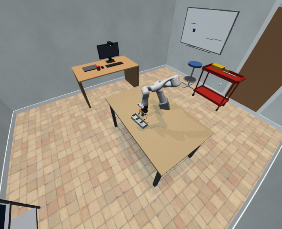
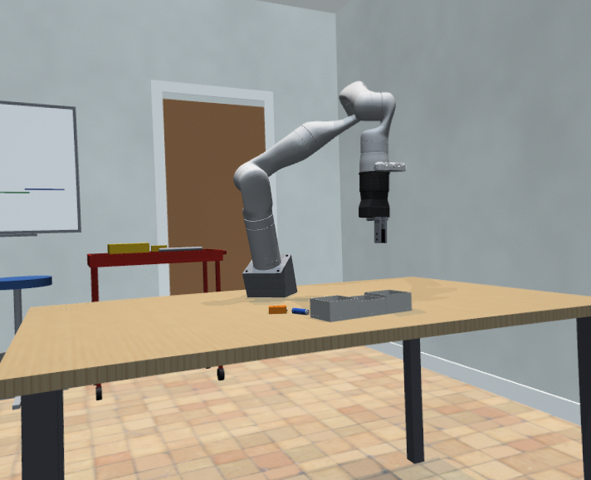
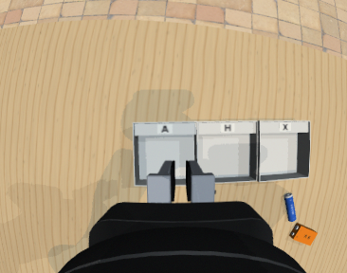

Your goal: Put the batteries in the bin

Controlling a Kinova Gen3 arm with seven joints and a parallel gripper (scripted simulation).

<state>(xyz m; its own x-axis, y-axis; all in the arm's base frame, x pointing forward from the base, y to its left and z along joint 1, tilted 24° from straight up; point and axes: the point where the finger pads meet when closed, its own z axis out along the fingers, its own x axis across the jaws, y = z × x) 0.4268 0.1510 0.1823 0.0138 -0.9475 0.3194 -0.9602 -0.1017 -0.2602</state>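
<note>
My hand is 19 cm to the left of the blue cylindrical battery, 18 cm above it and 9 cm past it. The rest, counted from my hand: white die (18 cm below, 8 cm behind, 2 cm to the left); then black bolt (18 cm below, 7 cm behind, 5 cm to the right); then bin row (17 cm below, 7 cm to the right).
</note>
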